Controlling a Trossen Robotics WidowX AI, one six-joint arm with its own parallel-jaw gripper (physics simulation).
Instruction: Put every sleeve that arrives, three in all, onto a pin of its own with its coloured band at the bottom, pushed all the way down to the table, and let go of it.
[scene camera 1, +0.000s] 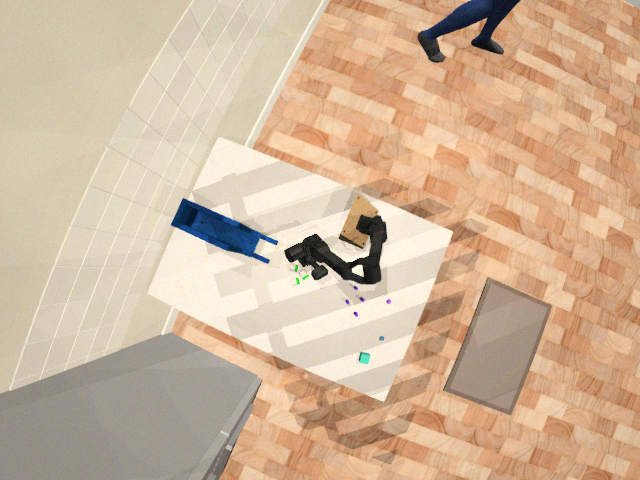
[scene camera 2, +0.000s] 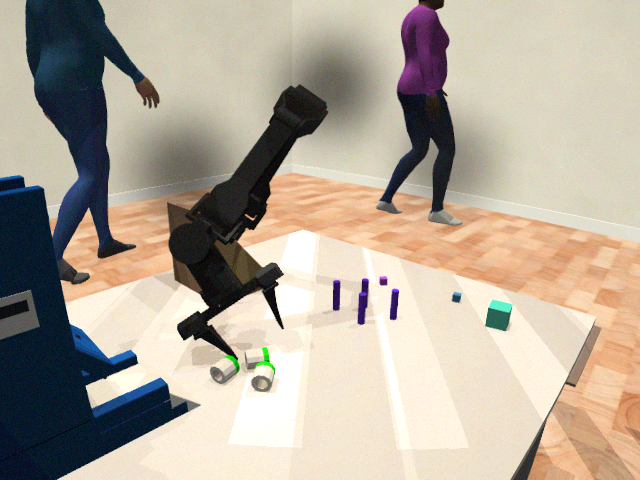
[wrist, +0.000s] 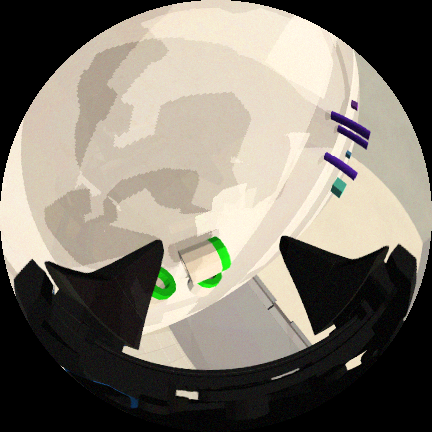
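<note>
Three pale sleeves with green bands lie on their sides close together: the left sleeve (scene camera 2: 223, 369), the back sleeve (scene camera 2: 254, 358) and the front sleeve (scene camera 2: 263, 377). In the wrist view one sleeve (wrist: 199, 262) shows below the gap between the fingers, partly covering another; a third is partly hidden by the left finger. Several upright purple pins, among them a left pin (scene camera 2: 336, 295), a front pin (scene camera 2: 361, 308) and a right pin (scene camera 2: 394, 304), stand bare. My gripper (scene camera 2: 259, 342) (wrist: 222, 244) is wide open and empty above the sleeves, one fingertip beside the left sleeve's band in scene view 2.
A blue structure (scene camera 1: 222, 236) (scene camera 2: 31, 361) stands beyond the sleeves, away from the pins. A brown block (scene camera 1: 352, 219) (scene camera 2: 179, 214) is by the arm. A magenta cube (scene camera 1: 388, 301) (scene camera 2: 383, 280), small blue cube (scene camera 1: 381, 338) (scene camera 2: 456, 297) and teal cube (scene camera 1: 364, 357) (scene camera 2: 498, 315) lie past the pins.
</note>
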